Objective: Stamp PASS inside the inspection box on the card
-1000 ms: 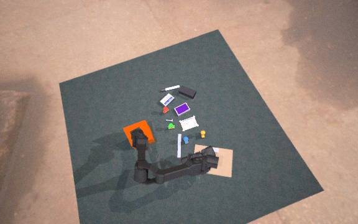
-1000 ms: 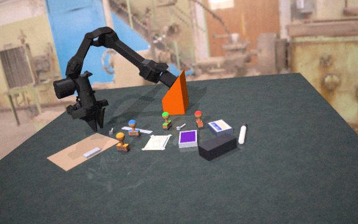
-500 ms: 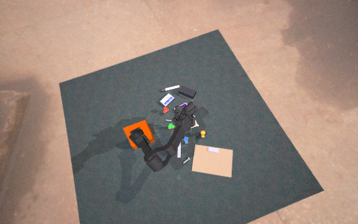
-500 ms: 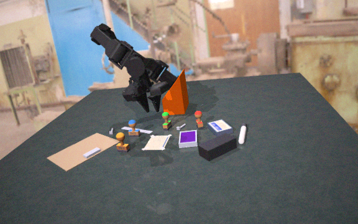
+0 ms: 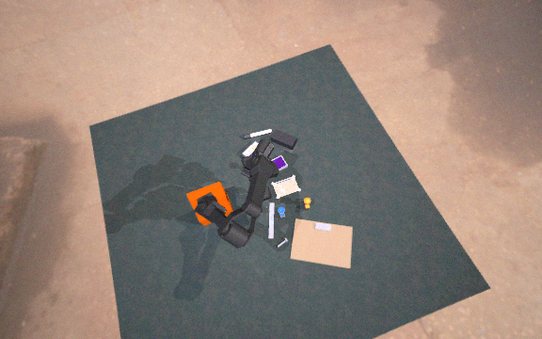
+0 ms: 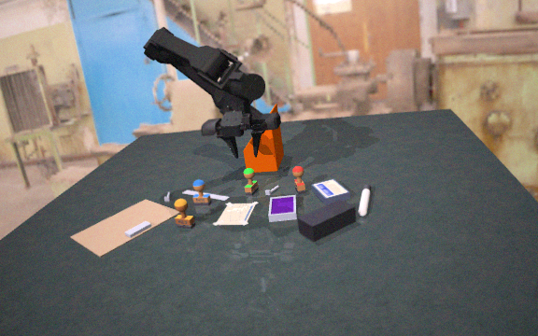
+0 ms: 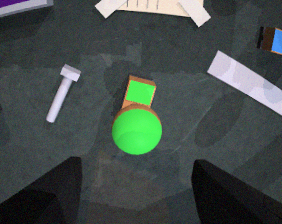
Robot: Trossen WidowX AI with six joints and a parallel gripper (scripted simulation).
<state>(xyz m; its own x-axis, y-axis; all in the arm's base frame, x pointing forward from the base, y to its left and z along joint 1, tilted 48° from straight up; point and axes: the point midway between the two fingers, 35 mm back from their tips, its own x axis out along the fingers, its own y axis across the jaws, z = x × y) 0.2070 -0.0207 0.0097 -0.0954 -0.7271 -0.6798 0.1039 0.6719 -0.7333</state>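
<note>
My gripper tip is now 8 cm above the green-knobbed stamp. The rest, counted from my gripper tip: red stamp (12 cm to the left, 8 cm below, 2 cm ahead); then card (11 cm ahead, 10 cm below, 2 cm to the right); then blue stamp (12 cm to the right, 8 cm below, 4 cm ahead).
</note>
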